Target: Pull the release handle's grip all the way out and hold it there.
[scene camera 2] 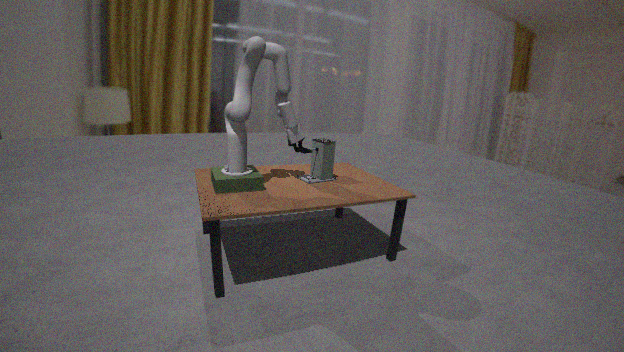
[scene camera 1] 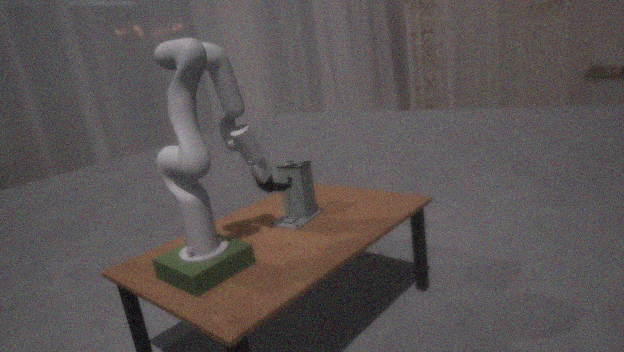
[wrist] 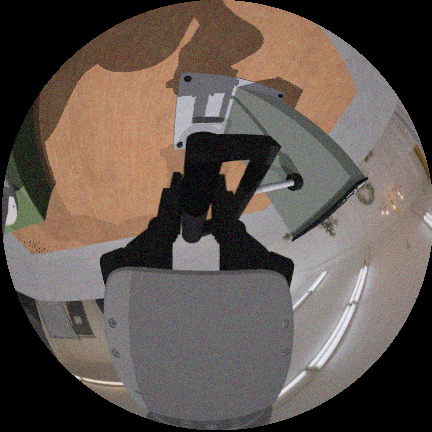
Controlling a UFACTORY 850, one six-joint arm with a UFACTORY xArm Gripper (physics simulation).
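The release handle's grip [wrist: 232, 146] is a black triangular loop in the wrist view. A bright metal rod [wrist: 272, 187] runs from it to a dark round collar [wrist: 295, 182] on the grey-green housing [scene camera 1: 299, 192] [scene camera 2: 324, 161] [wrist: 312, 155]. A length of rod shows between grip and collar. My gripper [scene camera 1: 286, 184] [scene camera 2: 308, 150] [wrist: 197, 184] is shut on the grip's thick bar, with one black finger on each side of it. In both scene views the grip is too dark and small to tell from the fingers.
The housing stands upright on a light base plate [scene camera 1: 287, 224] [scene camera 2: 311, 180] [wrist: 183, 112] on the wooden table [scene camera 1: 250, 295] [scene camera 2: 290, 197] [wrist: 110, 150]. My arm's base stands on a green block [scene camera 1: 200, 279] [scene camera 2: 237, 183] [wrist: 30, 200]. A lamp [scene camera 2: 106, 106] stands behind the table.
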